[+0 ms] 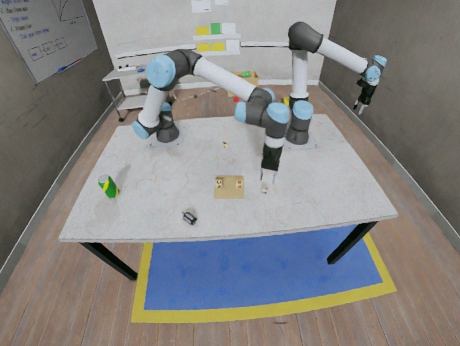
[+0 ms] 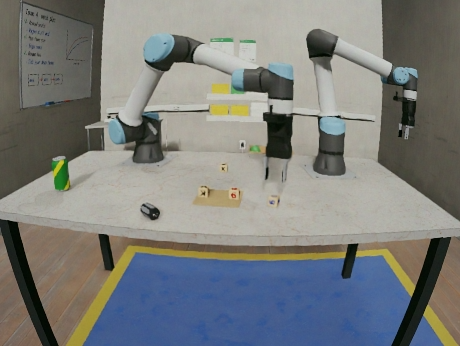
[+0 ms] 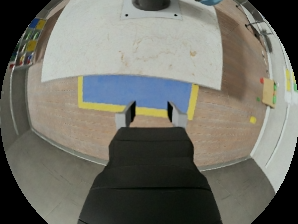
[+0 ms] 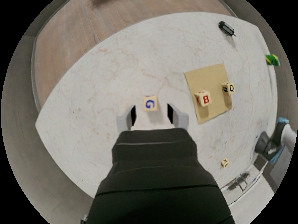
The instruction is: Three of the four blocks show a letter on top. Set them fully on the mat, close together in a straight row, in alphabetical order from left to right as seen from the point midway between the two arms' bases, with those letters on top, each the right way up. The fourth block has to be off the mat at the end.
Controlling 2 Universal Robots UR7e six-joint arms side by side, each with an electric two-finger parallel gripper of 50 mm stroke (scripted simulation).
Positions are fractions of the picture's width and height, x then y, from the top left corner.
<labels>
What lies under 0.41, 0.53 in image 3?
My left gripper.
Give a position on a tan mat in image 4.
At 0.71, 0.35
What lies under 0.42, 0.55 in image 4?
My right gripper.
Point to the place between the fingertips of my right gripper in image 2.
At 0.60, 0.52
</labels>
